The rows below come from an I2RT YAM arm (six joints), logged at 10 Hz.
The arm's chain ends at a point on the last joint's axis. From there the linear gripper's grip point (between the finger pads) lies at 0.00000 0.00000 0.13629 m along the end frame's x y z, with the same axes.
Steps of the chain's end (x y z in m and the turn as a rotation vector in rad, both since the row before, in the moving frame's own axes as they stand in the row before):
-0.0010 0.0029 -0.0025 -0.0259 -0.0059 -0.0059
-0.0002 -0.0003 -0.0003 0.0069 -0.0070 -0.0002
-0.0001 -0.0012 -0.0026 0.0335 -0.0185 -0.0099
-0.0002 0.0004 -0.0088 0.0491 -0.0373 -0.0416
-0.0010 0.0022 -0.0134 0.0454 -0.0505 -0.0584
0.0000 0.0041 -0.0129 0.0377 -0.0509 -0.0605
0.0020 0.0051 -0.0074 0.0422 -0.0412 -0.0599
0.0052 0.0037 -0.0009 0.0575 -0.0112 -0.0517
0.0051 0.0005 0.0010 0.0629 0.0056 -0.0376
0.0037 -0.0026 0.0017 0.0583 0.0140 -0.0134
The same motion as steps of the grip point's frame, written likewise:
-0.0018 0.0064 -0.0025 -0.0259 -0.0059 -0.0059
-0.0012 -0.0012 -0.0003 0.0069 -0.0070 -0.0002
-0.0026 -0.0058 -0.0027 0.0335 -0.0185 -0.0099
-0.0054 -0.0062 -0.0091 0.0491 -0.0373 -0.0416
-0.0081 -0.0038 -0.0137 0.0454 -0.0505 -0.0584
-0.0071 -0.0008 -0.0132 0.0377 -0.0509 -0.0605
-0.0038 -0.0005 -0.0076 0.0422 -0.0412 -0.0599
0.0035 -0.0041 -0.0011 0.0575 -0.0112 -0.0517
0.0057 -0.0081 0.0007 0.0629 0.0056 -0.0376
0.0056 -0.0106 0.0015 0.0583 0.0140 -0.0134

